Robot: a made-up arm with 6 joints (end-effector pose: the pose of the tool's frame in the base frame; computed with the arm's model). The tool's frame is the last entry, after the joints. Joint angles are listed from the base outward.
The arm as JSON. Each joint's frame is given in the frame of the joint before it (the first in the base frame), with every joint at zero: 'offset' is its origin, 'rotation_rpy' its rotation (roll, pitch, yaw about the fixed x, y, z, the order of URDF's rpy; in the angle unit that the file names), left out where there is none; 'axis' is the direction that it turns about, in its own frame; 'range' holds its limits. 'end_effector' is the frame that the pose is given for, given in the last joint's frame.
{
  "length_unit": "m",
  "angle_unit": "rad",
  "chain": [
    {
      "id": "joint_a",
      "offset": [
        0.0,
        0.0,
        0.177
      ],
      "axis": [
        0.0,
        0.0,
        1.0
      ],
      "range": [
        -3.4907,
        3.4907
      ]
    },
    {
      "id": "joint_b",
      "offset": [
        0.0,
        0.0,
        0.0
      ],
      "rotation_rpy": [
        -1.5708,
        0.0,
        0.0
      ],
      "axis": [
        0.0,
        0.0,
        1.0
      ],
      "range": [
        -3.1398,
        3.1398
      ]
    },
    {
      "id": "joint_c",
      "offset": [
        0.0,
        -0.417,
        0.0
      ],
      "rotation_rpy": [
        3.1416,
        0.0,
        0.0
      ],
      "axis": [
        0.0,
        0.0,
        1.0
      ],
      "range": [
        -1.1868,
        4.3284
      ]
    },
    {
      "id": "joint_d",
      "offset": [
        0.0,
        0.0,
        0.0
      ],
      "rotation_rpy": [
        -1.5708,
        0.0,
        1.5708
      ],
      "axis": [
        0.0,
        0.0,
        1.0
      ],
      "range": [
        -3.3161,
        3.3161
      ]
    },
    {
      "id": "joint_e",
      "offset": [
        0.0,
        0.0,
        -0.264
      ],
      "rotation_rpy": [
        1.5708,
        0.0,
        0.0
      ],
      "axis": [
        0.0,
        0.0,
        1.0
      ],
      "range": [
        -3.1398,
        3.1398
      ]
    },
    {
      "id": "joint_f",
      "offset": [
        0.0,
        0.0,
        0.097
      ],
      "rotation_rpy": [
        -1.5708,
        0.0,
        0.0
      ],
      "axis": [
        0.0,
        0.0,
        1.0
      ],
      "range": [
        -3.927,
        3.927
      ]
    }
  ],
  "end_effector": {
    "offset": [
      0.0,
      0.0,
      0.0
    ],
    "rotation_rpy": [
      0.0,
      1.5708,
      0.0
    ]
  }
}
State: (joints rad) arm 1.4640 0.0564 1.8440 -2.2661 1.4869 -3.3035
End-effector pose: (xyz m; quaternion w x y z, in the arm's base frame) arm -0.0576 0.0459 0.8672 0.9367 0.1880 -0.0589 0.2896
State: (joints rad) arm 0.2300 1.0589 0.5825 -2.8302 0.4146 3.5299
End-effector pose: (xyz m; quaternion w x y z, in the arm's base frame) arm 0.5481 0.2232 0.2338 0.8293 -0.3698 0.3768 0.1832
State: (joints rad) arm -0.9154 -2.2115 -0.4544 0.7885 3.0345 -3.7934
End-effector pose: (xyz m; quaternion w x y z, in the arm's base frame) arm -0.3290 0.3157 0.1744 0.6867 -0.3033 0.6148 0.2416
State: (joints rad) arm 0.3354 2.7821 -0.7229 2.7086 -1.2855 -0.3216
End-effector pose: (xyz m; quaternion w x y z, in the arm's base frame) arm -0.1371 0.0454 -0.1575 0.2251 0.4952 -0.2042 -0.8139
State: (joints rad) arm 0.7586 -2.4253 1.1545 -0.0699 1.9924 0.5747
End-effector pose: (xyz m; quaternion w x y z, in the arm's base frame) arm -0.3077 -0.4250 -0.2434 0.8005 -0.3946 0.2094 0.3995
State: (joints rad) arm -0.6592 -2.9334 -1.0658 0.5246 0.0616 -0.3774
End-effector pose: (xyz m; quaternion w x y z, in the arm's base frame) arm -0.2173 0.0622 0.0073 0.5234 -0.3163 -0.7562 -0.2330
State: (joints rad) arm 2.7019 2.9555 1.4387 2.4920 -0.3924 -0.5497
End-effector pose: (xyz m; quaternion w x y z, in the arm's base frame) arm -0.1686 -0.0060 -0.4933 0.3194 0.5358 0.6198 -0.4762
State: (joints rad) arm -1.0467 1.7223 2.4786 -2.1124 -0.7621 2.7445
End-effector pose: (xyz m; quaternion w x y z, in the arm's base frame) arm 0.3742 -0.5475 0.2348 0.6800 -0.6035 -0.3296 -0.2543
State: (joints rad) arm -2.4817 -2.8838 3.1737 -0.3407 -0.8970 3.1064
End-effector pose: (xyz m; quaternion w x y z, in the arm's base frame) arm -0.1696 -0.0159 -0.3169 0.5538 -0.3134 0.7714 0.0050
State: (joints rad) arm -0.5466 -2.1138 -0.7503 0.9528 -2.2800 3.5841
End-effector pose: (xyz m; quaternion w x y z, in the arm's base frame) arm -0.3539 0.1495 0.2362 0.0684 -0.6791 0.5508 0.4804
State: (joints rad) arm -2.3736 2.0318 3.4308 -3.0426 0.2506 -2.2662
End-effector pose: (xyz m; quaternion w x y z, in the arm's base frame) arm -0.2408 -0.3668 0.2500 0.0355 -0.5858 0.1795 -0.7895
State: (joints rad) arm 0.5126 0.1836 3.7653 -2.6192 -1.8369 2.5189
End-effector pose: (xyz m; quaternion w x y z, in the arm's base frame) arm -0.2010 -0.0167 0.5183 0.7423 0.2998 0.5395 0.2610
